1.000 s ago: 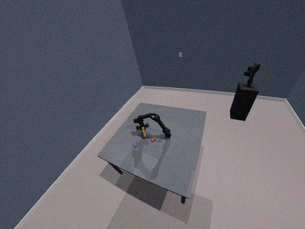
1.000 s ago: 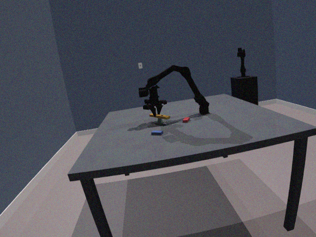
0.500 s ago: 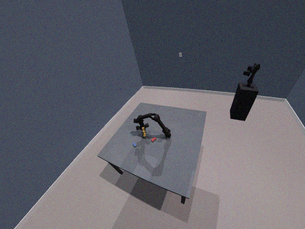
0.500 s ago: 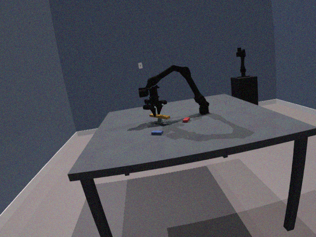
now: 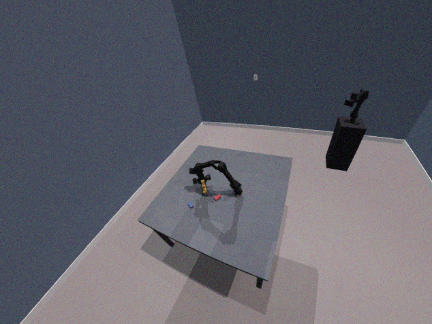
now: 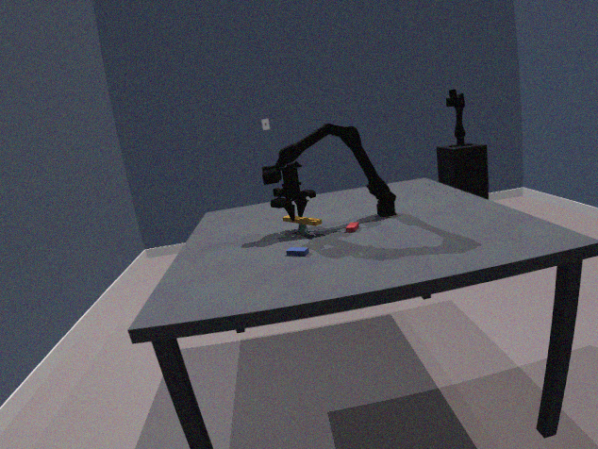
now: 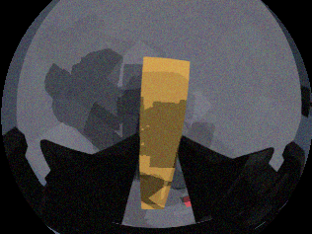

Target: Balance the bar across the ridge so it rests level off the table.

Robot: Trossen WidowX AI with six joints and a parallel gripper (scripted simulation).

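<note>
The yellow bar is 2 cm behind my gripper tip and 2 cm to the left of it. Also, from my gripper tip: red block (20 cm behind, 8 cm to the left, 4 cm below); then blue block (2 cm ahead, 25 cm to the left, 4 cm below).
</note>
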